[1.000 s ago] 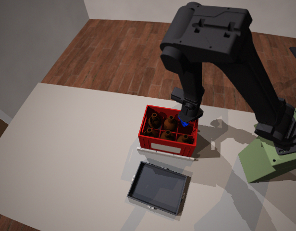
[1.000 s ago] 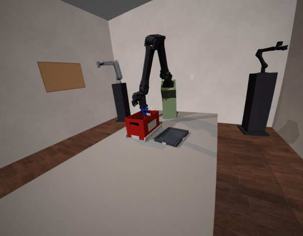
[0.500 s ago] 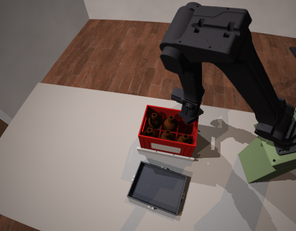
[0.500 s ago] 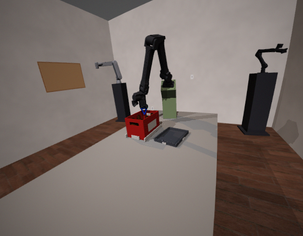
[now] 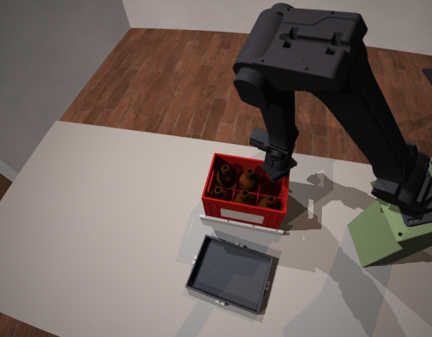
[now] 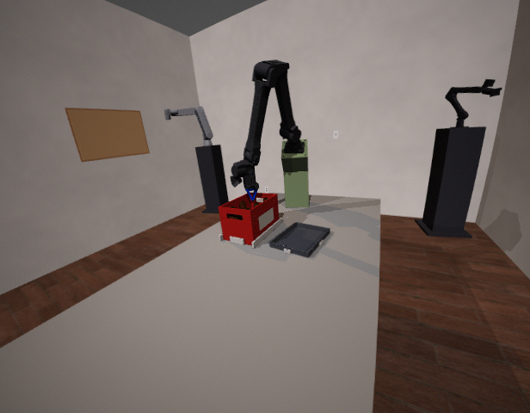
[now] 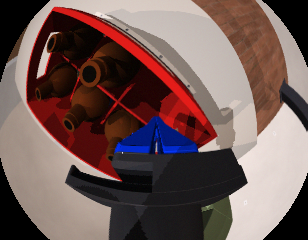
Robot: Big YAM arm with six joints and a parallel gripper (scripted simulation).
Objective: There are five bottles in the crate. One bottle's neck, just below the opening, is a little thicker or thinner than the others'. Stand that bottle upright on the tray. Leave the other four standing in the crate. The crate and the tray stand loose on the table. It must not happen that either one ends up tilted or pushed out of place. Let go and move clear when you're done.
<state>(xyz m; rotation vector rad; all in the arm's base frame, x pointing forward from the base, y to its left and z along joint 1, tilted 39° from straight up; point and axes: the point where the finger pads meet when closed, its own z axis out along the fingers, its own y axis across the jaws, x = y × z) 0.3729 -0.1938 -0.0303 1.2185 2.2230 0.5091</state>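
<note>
My gripper is now 10 cm short of the crate, 7 cm above it and 2 cm to the right of it. Also, from my hand: dark grey tray: 29 cm to the left, 15 cm ahead, 14 cm below; then brown bottle: 20 cm ahead, 6 cm below, 5 cm to the left.
</note>
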